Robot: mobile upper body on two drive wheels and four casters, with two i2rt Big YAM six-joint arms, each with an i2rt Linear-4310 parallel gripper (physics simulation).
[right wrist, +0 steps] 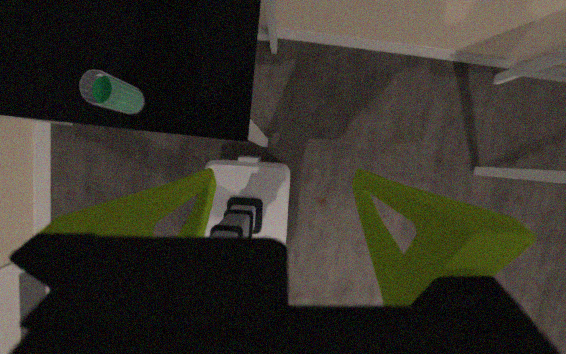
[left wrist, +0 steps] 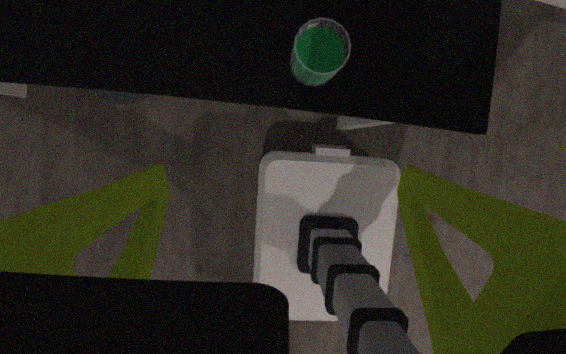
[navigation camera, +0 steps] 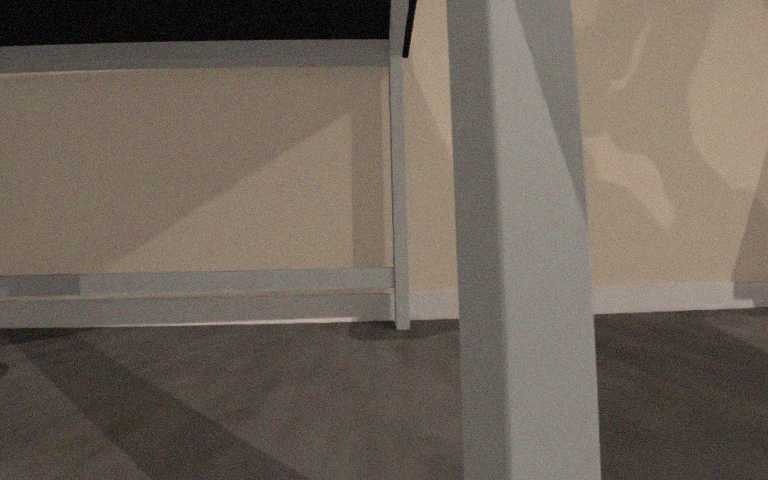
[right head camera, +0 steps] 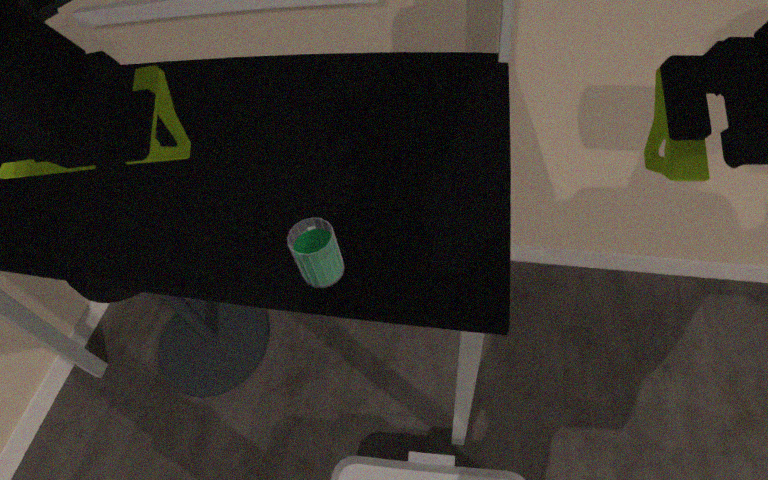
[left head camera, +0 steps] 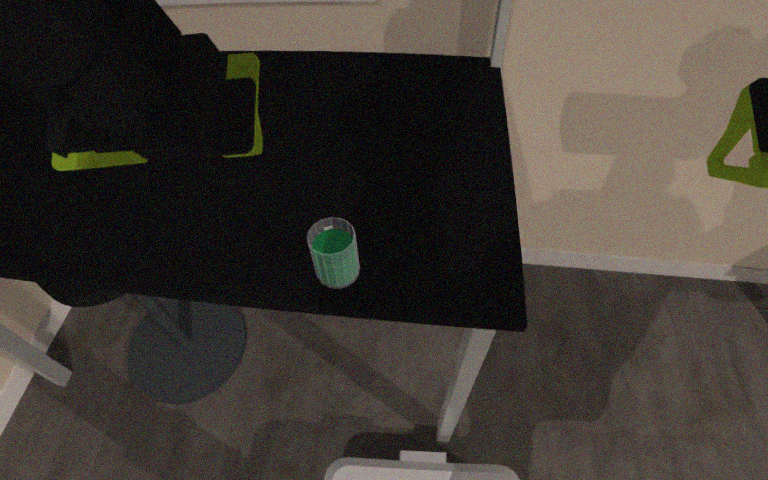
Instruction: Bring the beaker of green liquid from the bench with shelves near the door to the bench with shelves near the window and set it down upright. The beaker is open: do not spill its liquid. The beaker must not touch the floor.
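The open beaker of green liquid (left head camera: 335, 257) (right head camera: 317, 257) (left wrist: 320, 50) (right wrist: 117, 95) stands upright near the front edge of a black bench top (left head camera: 424, 169) (right head camera: 424, 169) (left wrist: 150, 50) (right wrist: 200, 75), toward its right end. My left gripper (left head camera: 158, 158) (right head camera: 96, 164) (left wrist: 283, 178) is open and empty; in the head views it appears over the bench, up and left of the beaker. My right gripper (right wrist: 284, 176) is open and empty, to the right of the bench; its green finger shows at the right in both head views. The bench near the window cannot be made out.
A grey bench leg (left head camera: 467, 384) (right head camera: 467, 390) (navigation camera: 538, 283) stands close in front of the navigation camera. A round stool base (left head camera: 186, 356) (right head camera: 212, 356) is under the bench. An upright grey post (left head camera: 500, 33) (right head camera: 505, 33) rises at its back right corner. My white base (left head camera: 419, 472) (left wrist: 300, 180) is before the bench.
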